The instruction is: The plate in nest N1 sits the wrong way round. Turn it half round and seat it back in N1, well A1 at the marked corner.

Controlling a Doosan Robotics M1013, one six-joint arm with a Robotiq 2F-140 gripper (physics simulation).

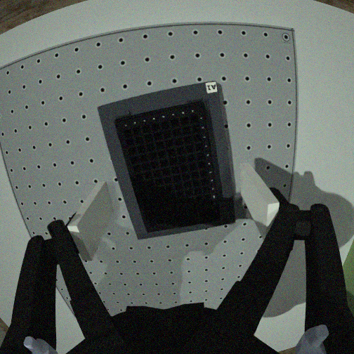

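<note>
A black well plate [167, 165] lies in the dark grey-blue nest [112, 130], with small bright dots along its upper and right edges. The nest carries a white A1 label [211, 87] at its upper right corner, which reads upside down here. The plate's own corner marking is too dark to make out. My gripper [173, 187] is open and empty. Its pale finger pads stand wide apart to the left and right of the nest's lower half, with gaps on both sides.
The nest sits on a grey perforated board [260, 112] with rows of holes and a ringed hole at its upper right corner. A pale round surface [325, 115] surrounds the board. A green patch [350, 270] shows at the right edge. Gripper shadows fall at the right.
</note>
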